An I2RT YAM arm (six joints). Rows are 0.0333 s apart.
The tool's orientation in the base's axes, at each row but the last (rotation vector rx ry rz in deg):
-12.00, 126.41, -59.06
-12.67, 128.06, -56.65
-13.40, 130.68, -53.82
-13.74, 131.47, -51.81
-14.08, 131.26, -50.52
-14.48, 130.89, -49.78
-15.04, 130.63, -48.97
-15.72, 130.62, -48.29
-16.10, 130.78, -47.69
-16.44, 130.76, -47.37
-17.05, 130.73, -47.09
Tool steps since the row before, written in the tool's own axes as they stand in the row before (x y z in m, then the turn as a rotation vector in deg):
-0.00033, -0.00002, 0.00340, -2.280, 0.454, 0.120
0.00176, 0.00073, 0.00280, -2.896, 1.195, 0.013
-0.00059, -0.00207, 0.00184, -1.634, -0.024, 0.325
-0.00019, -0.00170, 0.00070, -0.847, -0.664, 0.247
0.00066, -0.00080, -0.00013, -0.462, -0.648, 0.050
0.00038, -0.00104, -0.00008, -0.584, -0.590, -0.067
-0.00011, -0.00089, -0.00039, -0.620, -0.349, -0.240
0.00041, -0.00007, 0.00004, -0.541, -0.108, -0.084
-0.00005, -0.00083, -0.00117, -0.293, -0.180, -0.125
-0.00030, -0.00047, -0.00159, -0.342, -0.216, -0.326
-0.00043, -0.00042, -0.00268, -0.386, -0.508, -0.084
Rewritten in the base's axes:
0.00243, -0.00198, -0.00135, 1.856, 1.160, 0.792
0.00054, -0.00186, -0.00278, 2.336, 1.988, 0.636
0.00145, -0.00232, 0.00073, 1.464, 0.434, 0.666
0.00048, -0.00157, 0.00084, 0.767, -0.303, 0.735
-0.00063, -0.00079, 0.00025, 0.347, -0.336, 0.634
-0.00040, -0.00090, 0.00052, 0.366, -0.184, 0.725
-0.00022, -0.00044, 0.00085, 0.290, 0.103, 0.685
-0.00028, -0.00024, -0.00019, 0.343, 0.178, 0.402
-0.00077, -0.00005, 0.00121, 0.129, 0.041, 0.340
-0.00085, 0.00053, 0.00135, 0.030, 0.131, 0.502
-0.00149, 0.00113, 0.00201, 0.221, -0.192, 0.573

